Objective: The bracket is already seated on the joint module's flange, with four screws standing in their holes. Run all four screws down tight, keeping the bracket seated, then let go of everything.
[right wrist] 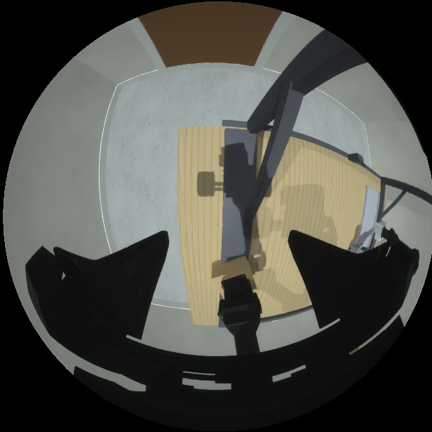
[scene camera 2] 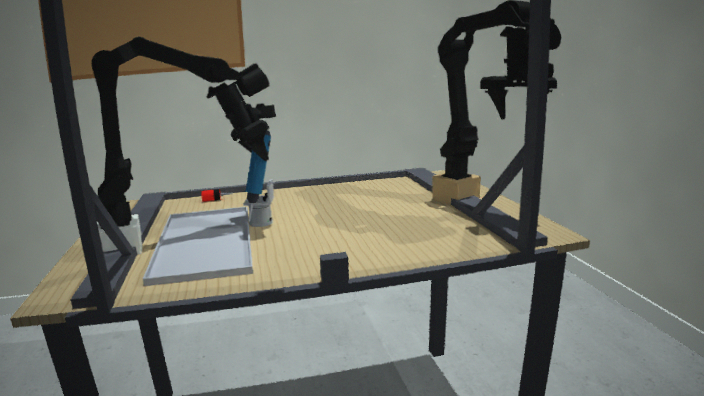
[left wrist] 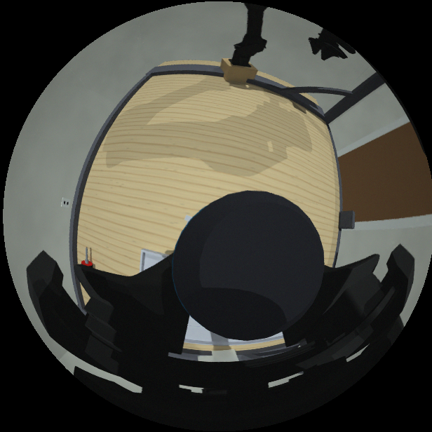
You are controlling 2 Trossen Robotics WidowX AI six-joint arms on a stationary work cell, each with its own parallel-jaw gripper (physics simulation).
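Places are measured from the left arm's base along level axes (x right, y up, z back), in centimetres.
Pixels of known places: left gripper, between the fingertips: (scene camera 2: pixel 265 160); right gripper, between the fingertips: (scene camera 2: pixel 519 119); left arm's base, origin of its link: (scene camera 2: pixel 116 223); right arm's base, origin of its link: (scene camera 2: pixel 456 176).
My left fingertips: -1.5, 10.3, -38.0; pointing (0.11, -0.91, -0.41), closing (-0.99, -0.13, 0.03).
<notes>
For each thing: its middle in the pictures, then the offset to it from my left fingertips, as dx, dy, dz.
- grey joint module, middle of its body: (scene camera 2: pixel 260 211) -1.7, -14.0, +2.2
- light grey bracket, middle of its body: (scene camera 2: pixel 258 193) -1.7, -9.0, +2.2
- blue screwdriver, middle of its body: (scene camera 2: pixel 256 175) +0.6, -3.7, +2.7
- shallow grey tray, middle of its body: (scene camera 2: pixel 204 239) +5.8, -16.4, +17.9
- black tool, middle of its body: (scene camera 2: pixel 217 194) -30.1, -15.5, +10.0
- dark block, middle of its body: (scene camera 2: pixel 334 267) +39.3, -14.0, -3.1
The grey joint module (scene camera 2: pixel 261 217) stands on the table beside the tray's right edge. The light grey bracket (scene camera 2: pixel 270 192) is on top of it, with an upright part rising at the right. My left gripper (scene camera 2: pixel 262 150) (left wrist: pixel 230 243) is shut on a blue screwdriver (scene camera 2: pixel 256 174), which is slightly tilted, its dark lower end at the top of the module. In the left wrist view the round dark end of the screwdriver hides most of the module. The screws are too small or hidden to make out. My right gripper (right wrist: pixel 230 237) is open and empty, high above the table's right side.
A shallow grey tray (scene camera 2: pixel 200 277) (right wrist: pixel 370 210) lies left of the module. A red and black tool (scene camera 2: pixel 207 195) (left wrist: pixel 87 263) with a thin shaft lies behind the tray. Dark frame posts (scene camera 2: pixel 537 125) (scene camera 2: pixel 70 125) rise at both sides, and a dark block (scene camera 2: pixel 334 269) stands at the front edge.
</notes>
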